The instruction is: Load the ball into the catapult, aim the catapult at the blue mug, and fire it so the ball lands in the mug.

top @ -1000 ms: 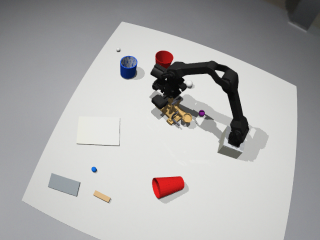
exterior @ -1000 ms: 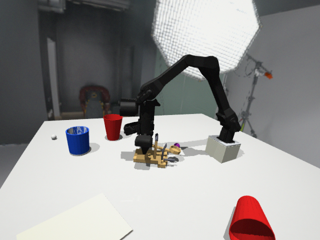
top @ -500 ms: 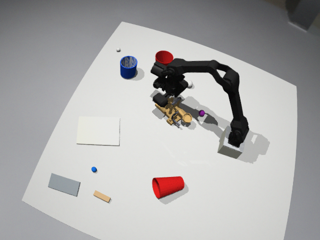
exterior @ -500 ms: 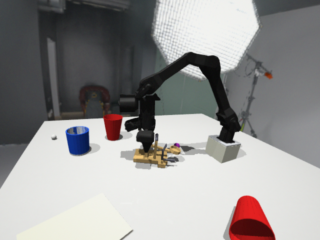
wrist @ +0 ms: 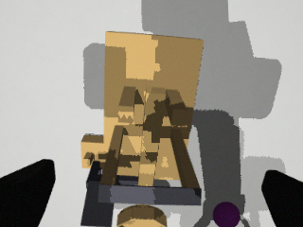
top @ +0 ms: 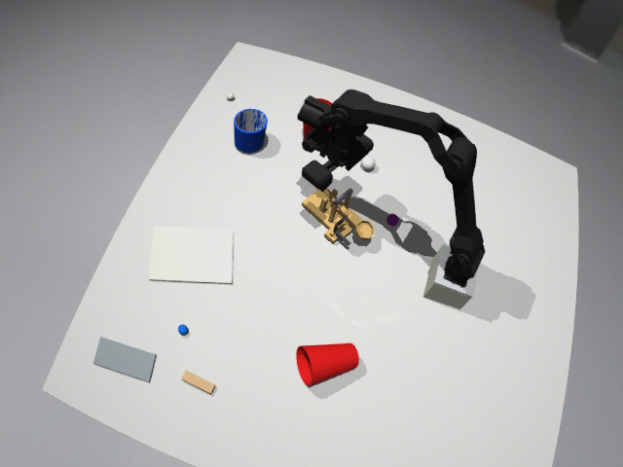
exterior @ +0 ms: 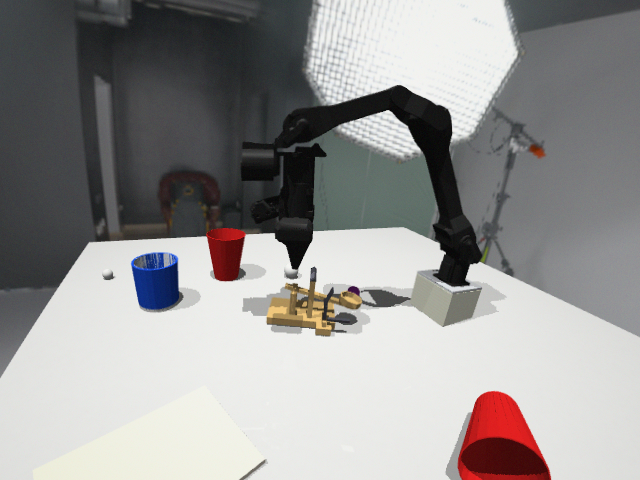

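The purple ball lies 17 cm behind my gripper tip, 12 cm below it and 3 cm to the right of it. Round my gripper tip: wooden catapult: 8 cm below, 5 cm behind, 4 cm to the left; then cream sheet: 26 cm to the left, 26 cm ahead, 13 cm below; then blue mug: 27 cm ahead, 12 cm to the right, 10 cm below.
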